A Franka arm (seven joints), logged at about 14 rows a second.
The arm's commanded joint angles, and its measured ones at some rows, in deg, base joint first. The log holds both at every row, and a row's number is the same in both.
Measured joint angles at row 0: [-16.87 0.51 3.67 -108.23 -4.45 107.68 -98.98]
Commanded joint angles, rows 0 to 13: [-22.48 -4.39 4.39 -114.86 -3.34 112.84 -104.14]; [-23.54 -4.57 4.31 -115.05 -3.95 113.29 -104.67]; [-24.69 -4.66 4.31 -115.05 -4.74 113.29 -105.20]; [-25.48 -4.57 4.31 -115.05 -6.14 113.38 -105.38]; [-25.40 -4.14 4.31 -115.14 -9.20 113.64 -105.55]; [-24.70 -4.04 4.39 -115.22 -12.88 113.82 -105.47]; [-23.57 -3.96 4.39 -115.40 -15.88 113.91 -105.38]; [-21.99 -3.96 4.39 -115.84 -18.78 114.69 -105.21]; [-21.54 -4.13 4.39 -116.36 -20.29 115.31 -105.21]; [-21.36 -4.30 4.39 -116.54 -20.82 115.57 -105.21]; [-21.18 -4.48 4.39 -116.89 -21.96 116.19 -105.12]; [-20.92 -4.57 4.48 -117.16 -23.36 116.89 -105.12]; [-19.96 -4.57 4.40 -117.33 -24.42 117.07 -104.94]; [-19.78 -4.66 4.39 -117.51 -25.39 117.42 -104.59]
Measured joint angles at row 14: [-20.09 -2.76 4.27 -115.48 -22.96 115.94 -104.35]
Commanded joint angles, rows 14 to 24: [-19.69 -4.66 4.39 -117.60 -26.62 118.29 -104.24]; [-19.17 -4.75 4.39 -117.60 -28.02 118.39 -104.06]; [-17.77 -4.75 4.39 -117.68 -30.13 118.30 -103.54]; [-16.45 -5.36 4.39 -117.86 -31.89 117.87 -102.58]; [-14.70 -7.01 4.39 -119.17 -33.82 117.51 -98.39]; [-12.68 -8.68 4.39 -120.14 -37.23 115.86 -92.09]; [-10.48 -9.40 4.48 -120.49 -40.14 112.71 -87.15]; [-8.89 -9.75 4.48 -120.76 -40.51 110.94 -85.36]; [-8.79 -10.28 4.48 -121.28 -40.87 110.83 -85.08]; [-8.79 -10.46 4.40 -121.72 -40.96 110.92 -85.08]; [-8.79 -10.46 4.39 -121.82 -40.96 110.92 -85.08]
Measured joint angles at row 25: [-8.27 -8.76 4.63 -119.65 -39.13 110.44 -86.11]
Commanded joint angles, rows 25 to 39: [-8.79 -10.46 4.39 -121.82 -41.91 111.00 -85.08]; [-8.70 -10.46 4.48 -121.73 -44.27 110.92 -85.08]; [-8.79 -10.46 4.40 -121.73 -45.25 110.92 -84.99]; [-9.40 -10.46 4.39 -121.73 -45.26 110.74 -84.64]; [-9.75 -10.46 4.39 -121.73 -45.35 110.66 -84.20]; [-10.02 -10.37 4.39 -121.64 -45.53 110.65 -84.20]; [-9.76 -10.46 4.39 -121.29 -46.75 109.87 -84.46]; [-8.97 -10.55 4.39 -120.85 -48.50 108.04 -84.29]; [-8.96 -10.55 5.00 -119.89 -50.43 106.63 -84.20]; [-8.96 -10.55 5.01 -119.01 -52.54 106.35 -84.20]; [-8.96 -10.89 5.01 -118.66 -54.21 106.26 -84.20]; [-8.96 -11.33 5.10 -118.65 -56.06 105.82 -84.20]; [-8.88 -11.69 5.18 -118.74 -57.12 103.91 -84.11]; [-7.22 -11.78 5.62 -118.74 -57.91 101.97 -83.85]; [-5.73 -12.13 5.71 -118.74 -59.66 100.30 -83.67]
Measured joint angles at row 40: [-7.89 -11.06 4.92 -118.45 -56.44 103.43 -85.29]
